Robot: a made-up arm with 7 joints.
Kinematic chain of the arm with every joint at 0, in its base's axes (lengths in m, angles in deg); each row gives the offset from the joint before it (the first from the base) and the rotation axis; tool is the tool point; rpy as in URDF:
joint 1: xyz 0.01 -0.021 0.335 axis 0 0.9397 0.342
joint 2: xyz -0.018 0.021 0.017 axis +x
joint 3: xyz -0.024 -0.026 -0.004 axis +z
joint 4: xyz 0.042 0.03 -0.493 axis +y
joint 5: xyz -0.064 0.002 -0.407 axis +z
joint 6: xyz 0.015 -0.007 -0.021 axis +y
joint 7: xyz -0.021 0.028 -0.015 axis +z
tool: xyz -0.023 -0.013 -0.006 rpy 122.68 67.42 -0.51
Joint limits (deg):
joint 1: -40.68..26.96
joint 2: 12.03..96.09
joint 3: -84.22..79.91
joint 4: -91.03..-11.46
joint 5: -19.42..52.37
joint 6: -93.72..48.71
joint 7: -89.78..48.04
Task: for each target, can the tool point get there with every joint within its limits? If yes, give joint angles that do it. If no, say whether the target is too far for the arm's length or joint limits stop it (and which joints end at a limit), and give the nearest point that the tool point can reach.
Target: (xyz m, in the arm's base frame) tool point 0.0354 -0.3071 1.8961
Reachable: no: too far | nearest point 0.0860 0.4209 0.8979 | short by 1.236 m
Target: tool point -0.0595 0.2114 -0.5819
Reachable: yes | joints 9.96 21.95 -54.00 -27.24 -5.77 -19.56 15.95
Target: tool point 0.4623 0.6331 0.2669
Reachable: yes | joints -26.82 40.24 46.08 -80.01 2.14 -56.90 -13.61
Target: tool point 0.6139 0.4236 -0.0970
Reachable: yes | joints -19.97 39.06 -3.98 -63.35 -8.70 -17.55 -3.78
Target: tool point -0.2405 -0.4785 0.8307
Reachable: no: joint limits stop it (at a limit: joint 1, joint 2, joint 4, joint 5, joint 6) | nearest point -0.0648 0.4413 0.8703 | short by 0.937 m
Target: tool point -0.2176 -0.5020 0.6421
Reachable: no: joint limits stop it (at a limit: joint 1, joint 2, joint 3, joint 4, joint 5, joint 6, joint 7) | nearest point -0.1661 -0.4108 -0.2289 | short by 0.877 m
